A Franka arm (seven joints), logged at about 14 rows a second.
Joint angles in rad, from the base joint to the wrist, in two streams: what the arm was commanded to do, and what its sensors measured. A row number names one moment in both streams.
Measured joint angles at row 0: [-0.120 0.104 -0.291 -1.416 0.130 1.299 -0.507]
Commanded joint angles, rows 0 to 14: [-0.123 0.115 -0.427 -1.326 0.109 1.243 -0.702]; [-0.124 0.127 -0.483 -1.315 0.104 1.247 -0.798]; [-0.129 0.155 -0.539 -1.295 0.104 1.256 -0.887]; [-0.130 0.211 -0.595 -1.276 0.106 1.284 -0.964]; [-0.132 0.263 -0.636 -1.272 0.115 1.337 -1.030]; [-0.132 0.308 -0.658 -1.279 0.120 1.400 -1.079]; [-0.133 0.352 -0.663 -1.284 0.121 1.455 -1.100]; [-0.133 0.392 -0.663 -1.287 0.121 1.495 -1.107]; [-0.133 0.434 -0.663 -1.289 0.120 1.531 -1.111]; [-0.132 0.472 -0.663 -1.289 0.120 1.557 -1.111]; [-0.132 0.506 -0.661 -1.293 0.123 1.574 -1.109]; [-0.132 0.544 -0.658 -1.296 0.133 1.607 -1.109]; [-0.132 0.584 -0.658 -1.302 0.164 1.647 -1.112]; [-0.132 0.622 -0.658 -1.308 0.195 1.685 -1.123]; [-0.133 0.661 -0.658 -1.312 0.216 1.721 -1.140]
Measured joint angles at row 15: [-0.129 0.589 -0.645 -1.340 0.172 1.683 -1.097]
